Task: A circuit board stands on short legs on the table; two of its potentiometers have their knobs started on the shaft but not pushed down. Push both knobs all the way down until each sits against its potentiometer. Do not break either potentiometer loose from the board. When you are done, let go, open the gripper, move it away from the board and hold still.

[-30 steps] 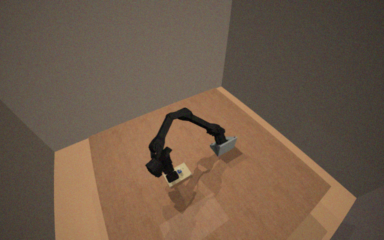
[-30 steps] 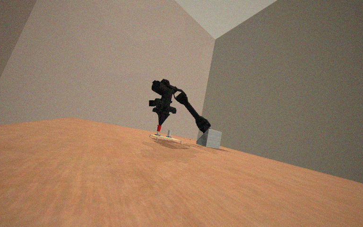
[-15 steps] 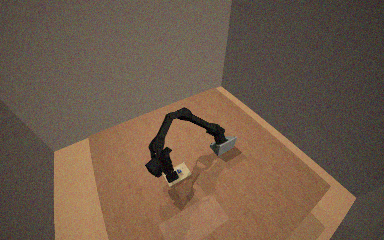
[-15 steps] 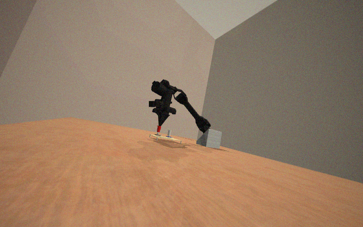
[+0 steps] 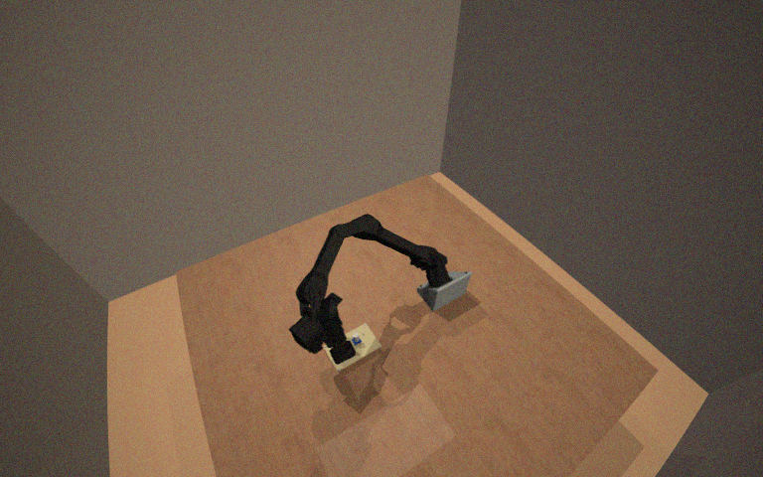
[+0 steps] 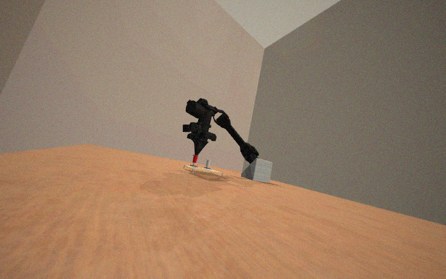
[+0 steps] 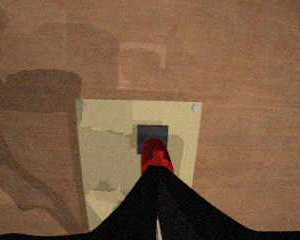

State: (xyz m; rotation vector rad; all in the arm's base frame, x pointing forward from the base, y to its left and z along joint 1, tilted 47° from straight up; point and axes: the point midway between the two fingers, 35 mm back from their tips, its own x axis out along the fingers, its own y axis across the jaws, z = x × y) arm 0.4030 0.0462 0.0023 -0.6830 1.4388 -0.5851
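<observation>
Right now the red knob is 10 mm below my gripper tip. Round my gripper tip: grey knob: 70 mm behind, 20 mm below.
</observation>
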